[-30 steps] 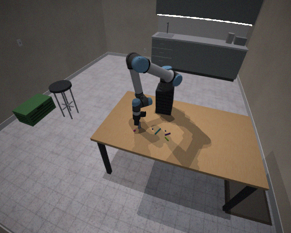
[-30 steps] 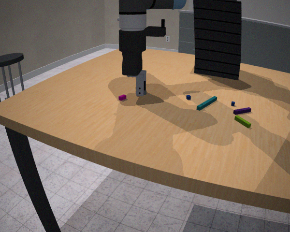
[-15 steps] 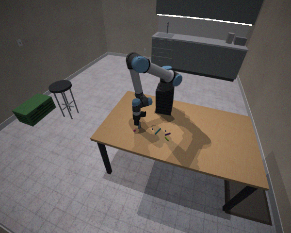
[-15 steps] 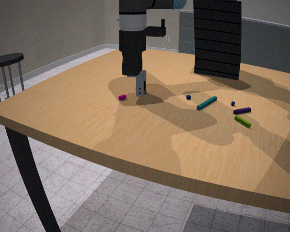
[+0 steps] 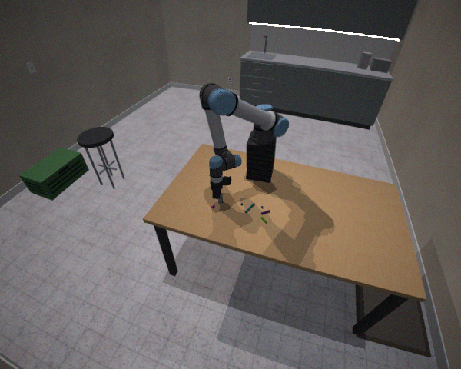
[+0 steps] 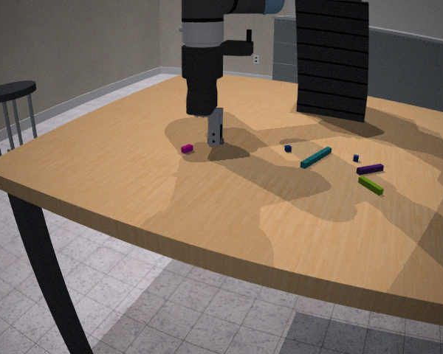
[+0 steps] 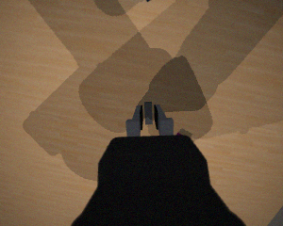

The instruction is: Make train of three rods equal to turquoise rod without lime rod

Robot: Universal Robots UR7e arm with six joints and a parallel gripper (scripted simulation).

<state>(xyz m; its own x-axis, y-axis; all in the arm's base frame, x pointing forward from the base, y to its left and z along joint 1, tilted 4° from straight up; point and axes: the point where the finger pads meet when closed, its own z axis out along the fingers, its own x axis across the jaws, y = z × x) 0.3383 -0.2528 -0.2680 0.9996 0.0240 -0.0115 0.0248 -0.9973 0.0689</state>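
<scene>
Right now my hand is 10 mm above the grey rod. From my hand the other things lie so: turquoise rod: 30 mm ahead, 190 mm to the left, 10 mm below; then purple rod: 50 mm ahead, 290 mm to the left, 10 mm below; then magenta rod: 50 mm ahead, 40 mm to the right, 10 mm below.
</scene>
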